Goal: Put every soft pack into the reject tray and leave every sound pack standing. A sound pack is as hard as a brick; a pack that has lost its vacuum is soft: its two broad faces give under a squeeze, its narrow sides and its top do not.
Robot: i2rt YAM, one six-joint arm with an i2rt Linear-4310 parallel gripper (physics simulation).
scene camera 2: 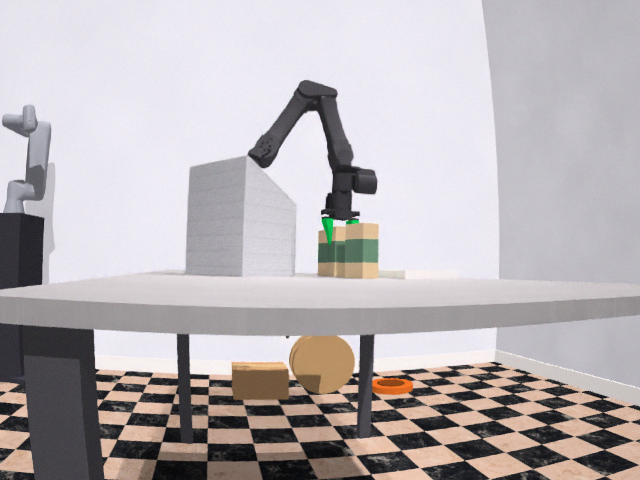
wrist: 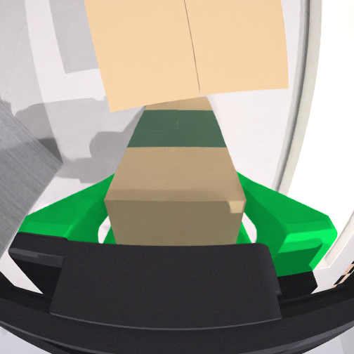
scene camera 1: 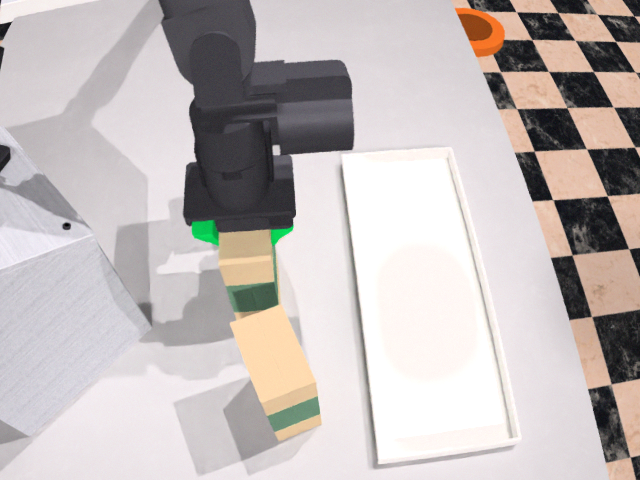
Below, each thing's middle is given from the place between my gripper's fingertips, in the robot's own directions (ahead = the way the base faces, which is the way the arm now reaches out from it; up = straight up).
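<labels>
White reject tray (scene camera 1: 439, 385): my gripper is 80 mm above it and 190 mm short of it.
</labels>
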